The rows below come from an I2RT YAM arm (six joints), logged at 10 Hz.
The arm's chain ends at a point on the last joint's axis. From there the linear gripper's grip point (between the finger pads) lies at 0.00 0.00 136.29 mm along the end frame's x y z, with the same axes.
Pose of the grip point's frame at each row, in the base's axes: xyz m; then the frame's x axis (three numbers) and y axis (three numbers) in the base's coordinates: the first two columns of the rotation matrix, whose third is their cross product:
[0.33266, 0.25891, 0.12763, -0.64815, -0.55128, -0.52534, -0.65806, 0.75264, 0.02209]
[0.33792, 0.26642, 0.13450, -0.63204, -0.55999, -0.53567, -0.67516, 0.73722, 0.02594]
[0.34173, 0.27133, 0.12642, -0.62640, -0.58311, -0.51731, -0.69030, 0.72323, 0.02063]
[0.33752, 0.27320, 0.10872, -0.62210, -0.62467, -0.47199, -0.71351, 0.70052, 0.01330]
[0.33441, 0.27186, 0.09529, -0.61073, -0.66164, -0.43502, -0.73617, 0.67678, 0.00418]
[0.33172, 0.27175, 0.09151, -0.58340, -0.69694, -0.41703, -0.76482, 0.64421, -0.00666]
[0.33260, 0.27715, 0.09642, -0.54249, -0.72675, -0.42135, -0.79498, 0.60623, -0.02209]
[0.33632, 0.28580, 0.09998, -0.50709, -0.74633, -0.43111, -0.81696, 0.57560, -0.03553]
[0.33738, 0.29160, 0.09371, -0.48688, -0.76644, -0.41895, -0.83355, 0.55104, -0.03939]
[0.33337, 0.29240, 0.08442, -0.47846, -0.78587, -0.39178, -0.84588, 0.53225, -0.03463]
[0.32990, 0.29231, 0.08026, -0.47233, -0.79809, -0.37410, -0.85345, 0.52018, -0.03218]
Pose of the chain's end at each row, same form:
[0.28043, 0.20984, 0.24356, -0.64815, -0.55128, -0.52534, -0.65806, 0.75264, 0.02209]
[0.28608, 0.21489, 0.24953, -0.63204, -0.55999, -0.53567, -0.67516, 0.73722, 0.02594]
[0.29238, 0.22090, 0.24302, -0.62640, -0.58311, -0.51731, -0.69030, 0.72323, 0.02063]
[0.29359, 0.22617, 0.22886, -0.62210, -0.62467, -0.47199, -0.71351, 0.70052, 0.01330]
[0.29466, 0.22787, 0.21801, -0.61073, -0.66164, -0.43502, -0.73617, 0.67678, 0.00418]
[0.29447, 0.22881, 0.21538, -0.58340, -0.69694, -0.41703, -0.76482, 0.64421, -0.00666]
[0.29560, 0.23313, 0.21998, -0.54249, -0.72675, -0.42135, -0.79498, 0.60623, -0.02209]
[0.29889, 0.24025, 0.22286, -0.50709, -0.74633, -0.43111, -0.81696, 0.57560, -0.03553]
[0.30180, 0.24662, 0.21735, -0.48688, -0.76644, -0.41895, -0.83355, 0.55104, -0.03939]
[0.30124, 0.24949, 0.20973, -0.47846, -0.78587, -0.39178, -0.84588, 0.53225, -0.03463]
[0.29988, 0.25087, 0.20658, -0.47233, -0.79809, -0.37410, -0.85345, 0.52018, -0.03218]

